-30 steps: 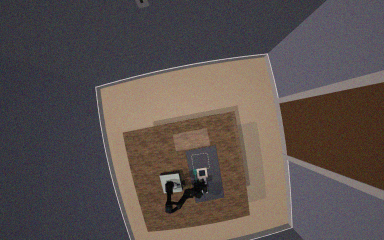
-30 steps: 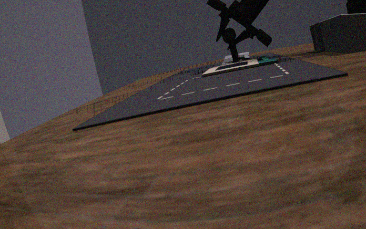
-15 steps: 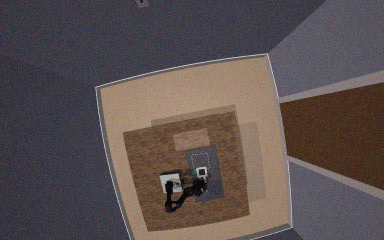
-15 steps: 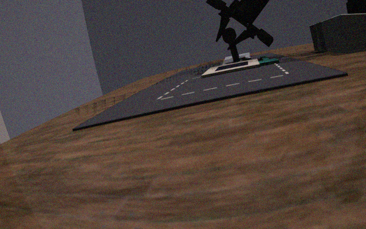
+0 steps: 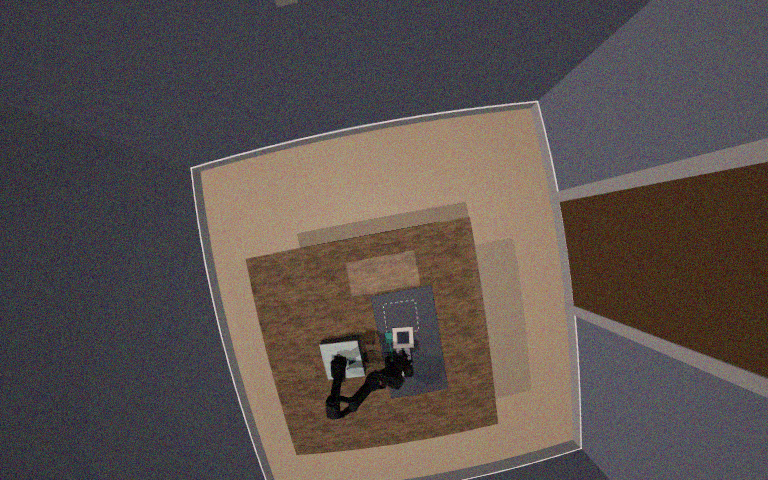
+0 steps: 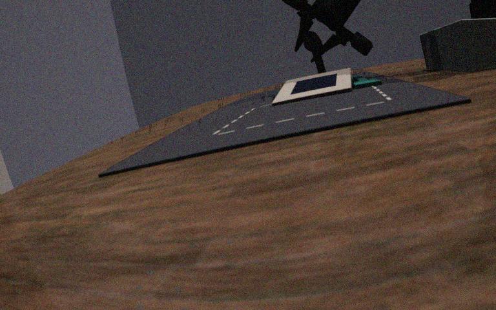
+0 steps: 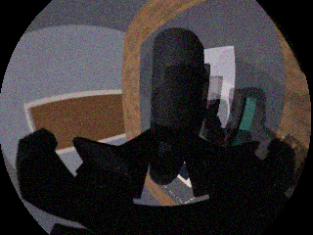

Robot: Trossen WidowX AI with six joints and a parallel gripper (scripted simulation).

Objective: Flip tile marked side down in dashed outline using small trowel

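The tile is 110 mm to the left of my gripper tip, 50 mm below it and 30 mm behind it. The rest, counted from my gripper tip: teal-handled trowel 100 mm behind, 60 mm below, 50 mm to the left.
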